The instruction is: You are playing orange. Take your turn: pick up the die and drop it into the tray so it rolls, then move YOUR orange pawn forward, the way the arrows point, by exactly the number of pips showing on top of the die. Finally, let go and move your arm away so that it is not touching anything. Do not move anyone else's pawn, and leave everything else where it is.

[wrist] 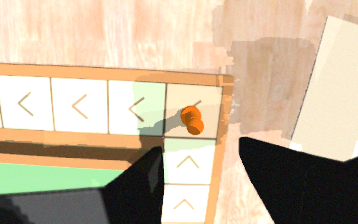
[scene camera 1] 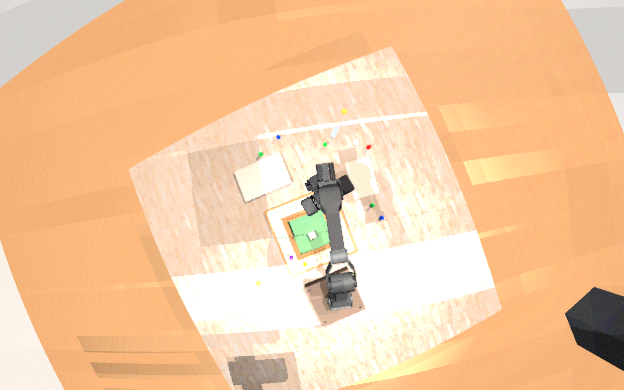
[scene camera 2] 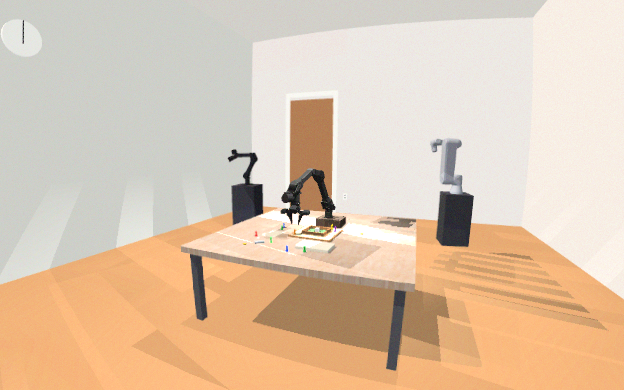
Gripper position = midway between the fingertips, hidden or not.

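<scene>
My gripper (wrist: 200, 150), visible. Board track square (scene camera 1: 275, 215) (wrist: 62, 104). Green tray (scene camera 1: 300, 227). Pale card (scene camera 1: 360, 172). Pale slab (scene camera 1: 267, 175), out of frame in the wrist view.
</scene>
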